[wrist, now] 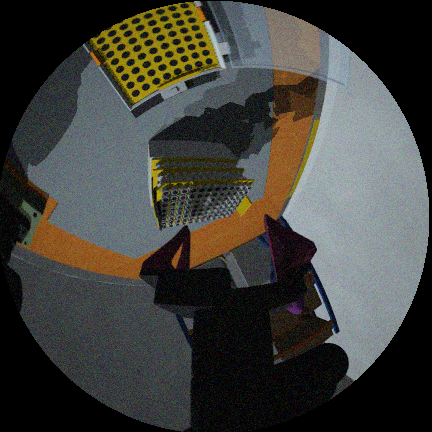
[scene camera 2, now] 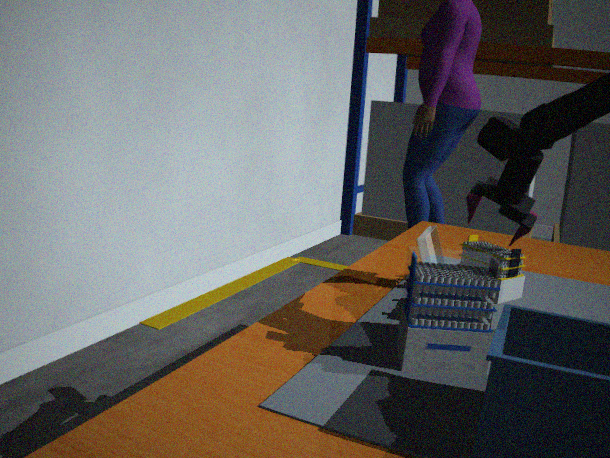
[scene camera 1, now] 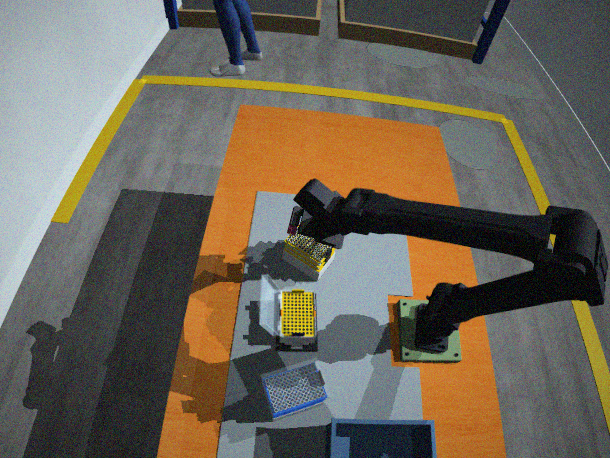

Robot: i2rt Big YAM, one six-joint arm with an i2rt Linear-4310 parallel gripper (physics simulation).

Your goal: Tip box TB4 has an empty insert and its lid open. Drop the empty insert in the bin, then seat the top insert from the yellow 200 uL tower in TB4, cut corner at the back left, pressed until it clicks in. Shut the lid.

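TB4 (scene camera 1: 296,345) stands mid-mat with its clear lid (scene camera 1: 269,305) (scene camera 2: 428,245) open to the left in scene camera 1. A yellow insert (scene camera 1: 298,314) (wrist: 160,47) with empty holes sits in TB4. The yellow 200 uL tower (scene camera 1: 309,254) (scene camera 2: 487,255) (wrist: 200,200), a stack of yellow inserts full of tips on a white base, stands turned behind TB4. My gripper (scene camera 2: 491,232) (wrist: 225,223) is open and empty above the tower; in scene camera 1 the arm partly hides the fingers and the tower. The blue bin (scene camera 1: 382,422) (scene camera 2: 550,369) stands at the front right, partly cut off.
A tower of blue inserts with tips (scene camera 1: 295,391) (scene camera 2: 452,300) stands between TB4 and the bin. The arm's green base plate (scene camera 1: 406,325) is at the right of the grey mat (scene camera 1: 360,265). A person (scene camera 1: 232,32) (scene camera 2: 447,90) stands beyond the table.
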